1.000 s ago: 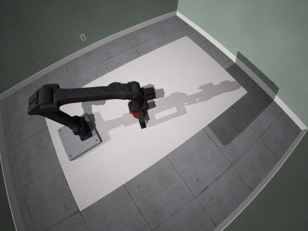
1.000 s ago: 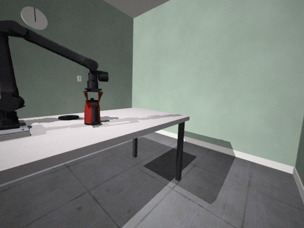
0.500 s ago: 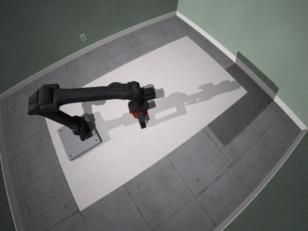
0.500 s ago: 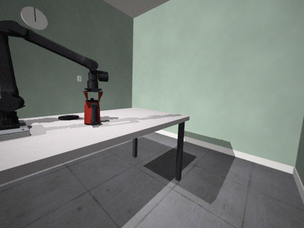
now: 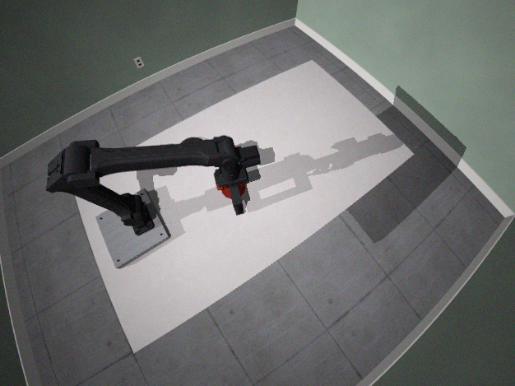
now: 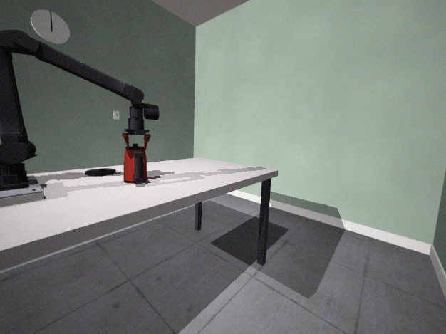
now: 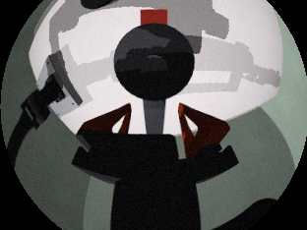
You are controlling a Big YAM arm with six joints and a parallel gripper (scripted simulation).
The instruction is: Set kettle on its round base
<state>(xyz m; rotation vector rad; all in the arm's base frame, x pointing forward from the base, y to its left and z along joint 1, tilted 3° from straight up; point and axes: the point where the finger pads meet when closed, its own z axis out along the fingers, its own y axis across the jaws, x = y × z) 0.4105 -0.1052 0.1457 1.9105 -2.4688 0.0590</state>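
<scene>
The red kettle is 10 mm ahead of my hand, 20 mm to the left of it and 80 mm below it. The rest, counted from my hand: black round base 70 mm behind, 340 mm to the left, 160 mm below.
</scene>
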